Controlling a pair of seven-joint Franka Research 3 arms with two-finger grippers.
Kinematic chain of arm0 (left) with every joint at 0, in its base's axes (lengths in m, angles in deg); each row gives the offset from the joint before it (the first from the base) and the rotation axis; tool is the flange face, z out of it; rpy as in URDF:
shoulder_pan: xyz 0 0 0.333 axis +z
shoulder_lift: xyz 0 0 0 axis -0.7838 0.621 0
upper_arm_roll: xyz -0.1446 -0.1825 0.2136 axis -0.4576 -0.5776 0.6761
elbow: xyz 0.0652 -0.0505 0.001 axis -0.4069 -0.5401 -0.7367
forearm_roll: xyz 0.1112 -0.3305 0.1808 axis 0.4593 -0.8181 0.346
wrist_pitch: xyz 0 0 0 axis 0.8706 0.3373 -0.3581
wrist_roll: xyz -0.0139 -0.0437 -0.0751 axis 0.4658 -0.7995 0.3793
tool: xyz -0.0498 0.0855 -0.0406 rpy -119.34 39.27 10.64
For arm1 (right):
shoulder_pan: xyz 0 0 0.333 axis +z
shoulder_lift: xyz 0 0 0 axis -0.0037 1 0
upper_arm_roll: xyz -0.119 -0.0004 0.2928 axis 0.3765 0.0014 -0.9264
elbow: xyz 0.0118 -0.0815 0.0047 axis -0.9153 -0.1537 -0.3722
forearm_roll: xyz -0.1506 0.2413 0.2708 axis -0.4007 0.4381 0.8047
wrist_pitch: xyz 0 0 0 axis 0.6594 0.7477 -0.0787
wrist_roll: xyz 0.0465 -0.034 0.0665 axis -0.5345 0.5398 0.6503
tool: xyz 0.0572 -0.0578 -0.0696 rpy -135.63 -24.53 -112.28
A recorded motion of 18 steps. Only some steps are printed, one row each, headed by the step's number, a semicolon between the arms.
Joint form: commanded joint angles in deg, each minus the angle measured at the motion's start. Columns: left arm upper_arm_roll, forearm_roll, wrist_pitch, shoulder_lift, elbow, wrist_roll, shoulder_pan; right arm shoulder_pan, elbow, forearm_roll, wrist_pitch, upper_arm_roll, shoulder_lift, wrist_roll.
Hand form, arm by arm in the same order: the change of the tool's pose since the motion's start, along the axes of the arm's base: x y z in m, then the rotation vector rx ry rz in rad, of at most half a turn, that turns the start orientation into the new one. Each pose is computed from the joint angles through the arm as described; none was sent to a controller.
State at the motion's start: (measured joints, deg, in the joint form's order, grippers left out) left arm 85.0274 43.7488 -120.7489 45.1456 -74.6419 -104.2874 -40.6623; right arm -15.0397 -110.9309 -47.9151 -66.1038 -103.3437 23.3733 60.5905
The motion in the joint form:
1: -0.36 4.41 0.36 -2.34 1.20 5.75 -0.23; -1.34 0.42 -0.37 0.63 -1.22 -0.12 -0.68
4: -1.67 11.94 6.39 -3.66 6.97 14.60 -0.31; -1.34 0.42 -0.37 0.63 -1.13 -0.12 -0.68
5: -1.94 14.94 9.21 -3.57 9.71 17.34 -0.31; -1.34 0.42 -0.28 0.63 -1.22 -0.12 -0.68
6: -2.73 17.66 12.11 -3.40 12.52 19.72 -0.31; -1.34 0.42 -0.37 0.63 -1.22 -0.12 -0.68
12: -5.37 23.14 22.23 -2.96 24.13 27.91 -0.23; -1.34 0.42 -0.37 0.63 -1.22 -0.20 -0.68
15: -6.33 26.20 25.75 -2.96 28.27 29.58 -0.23; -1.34 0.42 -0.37 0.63 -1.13 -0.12 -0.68
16: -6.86 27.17 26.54 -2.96 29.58 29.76 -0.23; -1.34 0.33 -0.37 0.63 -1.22 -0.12 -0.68
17: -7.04 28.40 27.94 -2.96 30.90 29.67 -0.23; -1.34 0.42 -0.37 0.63 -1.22 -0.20 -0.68
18: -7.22 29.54 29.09 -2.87 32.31 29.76 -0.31; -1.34 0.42 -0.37 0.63 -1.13 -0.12 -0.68
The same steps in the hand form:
1: 0.0040 -0.0021 0.0269 0.0685 -0.0085 0.0291; -0.0017 -0.0021 0.0036 -0.0083 0.0003 -0.0147
4: 0.0175 -0.0124 0.0730 0.1640 0.0245 0.0407; -0.0016 -0.0029 0.0036 -0.0083 0.0003 -0.0163
5: 0.0230 -0.0133 0.0894 0.2046 0.0408 0.0422; -0.0017 -0.0019 0.0036 -0.0067 0.0005 -0.0146
6: 0.0282 -0.0186 0.1058 0.2448 0.0547 0.0350; -0.0017 -0.0021 0.0036 -0.0083 0.0003 -0.0147
12: 0.0445 -0.0385 0.1812 0.3372 0.0639 0.0696; -0.0021 -0.0019 0.0043 -0.0086 -0.0010 -0.0147
15: 0.0462 -0.0438 0.2099 0.3914 0.0538 0.0664; -0.0016 -0.0029 0.0036 -0.0083 0.0003 -0.0163
16: 0.0469 -0.0474 0.2194 0.4089 0.0426 0.0584; -0.0017 -0.0021 0.0029 -0.0085 0.0019 -0.0147
17: 0.0463 -0.0473 0.2283 0.4303 0.0415 0.0494; -0.0021 -0.0019 0.0043 -0.0086 -0.0010 -0.0147
18: 0.0465 -0.0479 0.2374 0.4500 0.0367 0.0443; -0.0016 -0.0029 0.0036 -0.0083 0.0003 -0.0163

